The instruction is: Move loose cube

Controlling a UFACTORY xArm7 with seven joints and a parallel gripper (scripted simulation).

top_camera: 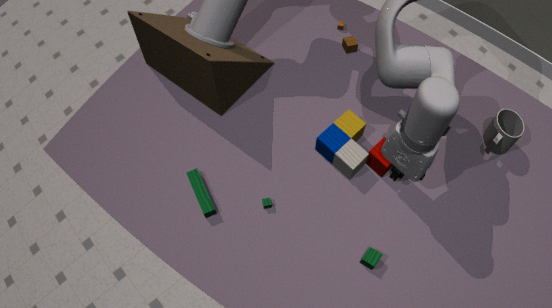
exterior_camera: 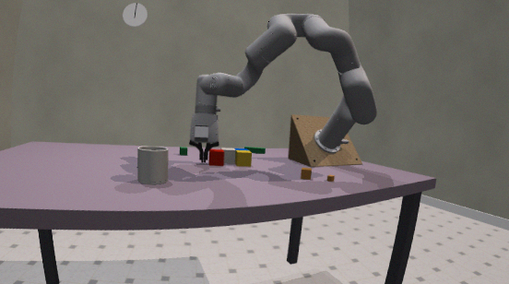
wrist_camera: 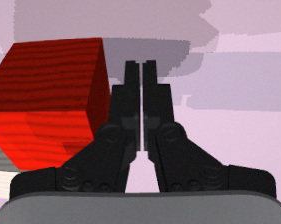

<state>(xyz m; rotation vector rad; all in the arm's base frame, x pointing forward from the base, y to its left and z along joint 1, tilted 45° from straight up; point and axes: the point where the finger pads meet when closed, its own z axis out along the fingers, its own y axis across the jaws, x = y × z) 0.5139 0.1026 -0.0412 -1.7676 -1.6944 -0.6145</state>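
Now: hand 10 cm past the white cube and 5 cm to the left of it. The rest, counted from my hand: green bar: 28 cm behind, 30 cm to the right, 1 cm below; then red cube: 5 cm behind.
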